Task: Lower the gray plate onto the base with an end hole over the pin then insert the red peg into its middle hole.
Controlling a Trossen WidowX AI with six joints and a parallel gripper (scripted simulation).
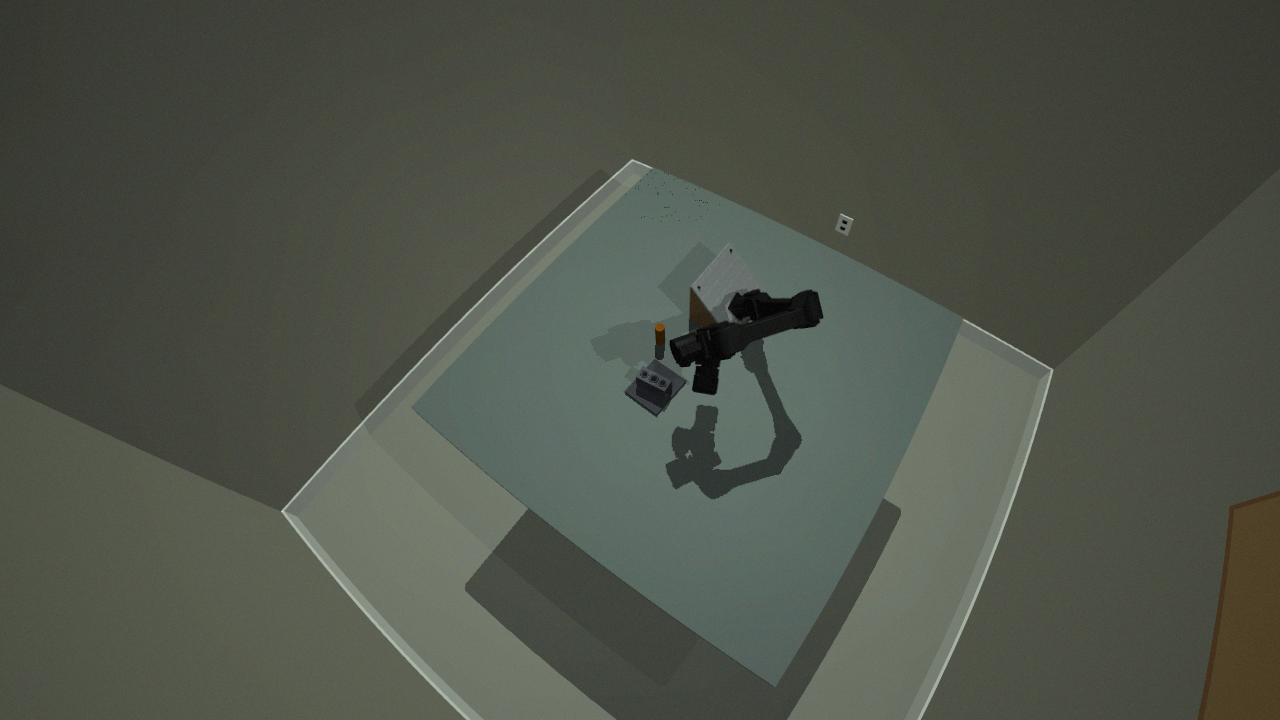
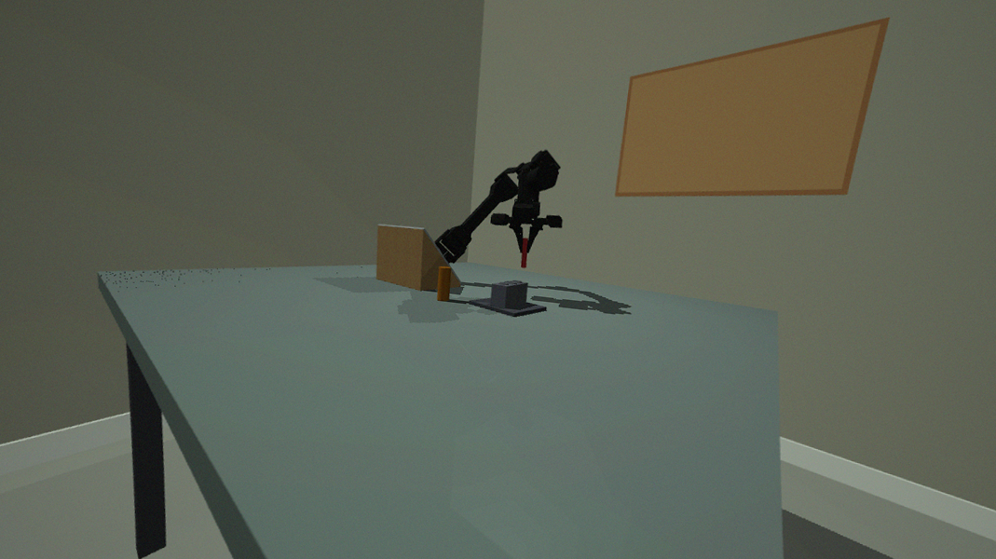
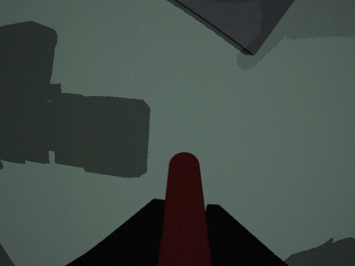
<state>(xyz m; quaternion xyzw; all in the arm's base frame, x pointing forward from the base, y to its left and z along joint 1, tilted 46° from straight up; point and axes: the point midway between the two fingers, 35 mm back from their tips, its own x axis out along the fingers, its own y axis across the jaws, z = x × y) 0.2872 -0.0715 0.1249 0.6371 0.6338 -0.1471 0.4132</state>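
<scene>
The gray plate is 140 mm to the right of my gripper tip, 80 mm below it and 50 mm ahead of it. From my gripper tip the other things lie so: dark base: 120 mm to the right, 110 mm below, 50 mm ahead; then orange cylinder: 200 mm to the right, 100 mm behind, 80 mm below; then red peg: right at my gripper tip.
</scene>
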